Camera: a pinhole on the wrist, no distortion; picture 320 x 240 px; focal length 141.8 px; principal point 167.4 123.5 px. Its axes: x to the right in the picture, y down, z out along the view. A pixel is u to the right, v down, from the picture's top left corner.
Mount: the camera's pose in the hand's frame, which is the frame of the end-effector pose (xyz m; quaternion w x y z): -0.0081 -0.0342 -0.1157 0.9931 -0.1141 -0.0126 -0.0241
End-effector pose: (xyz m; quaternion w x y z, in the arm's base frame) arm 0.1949 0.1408 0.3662 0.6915 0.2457 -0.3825 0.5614
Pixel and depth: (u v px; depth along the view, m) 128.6 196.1 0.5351
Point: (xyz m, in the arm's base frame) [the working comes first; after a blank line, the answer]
In the camera's frame: -0.1464 0.2740 0.5351

-0.2502 -0.1189 0.4113
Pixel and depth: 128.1 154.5 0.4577
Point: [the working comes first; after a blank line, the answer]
In the camera's frame: -0.1269 0.1001 0.4577

-0.0593 -0.1312 0.4171
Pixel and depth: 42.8 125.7 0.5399
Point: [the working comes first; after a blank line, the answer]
In the camera's frame: -0.4744 0.0084 0.5399

-0.0564 -0.4221 0.1906
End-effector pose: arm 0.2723 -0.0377 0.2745 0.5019 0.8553 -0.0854 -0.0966
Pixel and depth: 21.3 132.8 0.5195
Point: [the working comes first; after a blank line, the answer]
In the camera's frame: -0.5353 0.0341 0.5195

-0.3592 -0.2800 0.2669
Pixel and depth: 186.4 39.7 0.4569
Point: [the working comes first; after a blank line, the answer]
In the camera's frame: 0.0612 -0.2700 0.4569

0.2129 -0.2809 -0.0865
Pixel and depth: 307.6 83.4 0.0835
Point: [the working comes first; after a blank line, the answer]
In the camera's frame: 0.0826 -0.0236 0.0835

0.3501 -0.0125 0.2448
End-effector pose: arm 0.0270 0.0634 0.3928 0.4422 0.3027 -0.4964 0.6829
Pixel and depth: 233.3 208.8 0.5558
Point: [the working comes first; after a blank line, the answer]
In the camera's frame: 0.2583 0.3343 0.5558

-0.4581 -0.2444 0.5604
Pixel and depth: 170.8 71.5 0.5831
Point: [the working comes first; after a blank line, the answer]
In the camera's frame: 0.0140 -0.2138 0.5831

0.1210 -0.4024 0.5863
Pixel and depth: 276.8 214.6 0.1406
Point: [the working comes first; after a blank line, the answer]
In the camera's frame: 0.1085 0.0903 0.1406

-0.0896 0.0811 0.4480
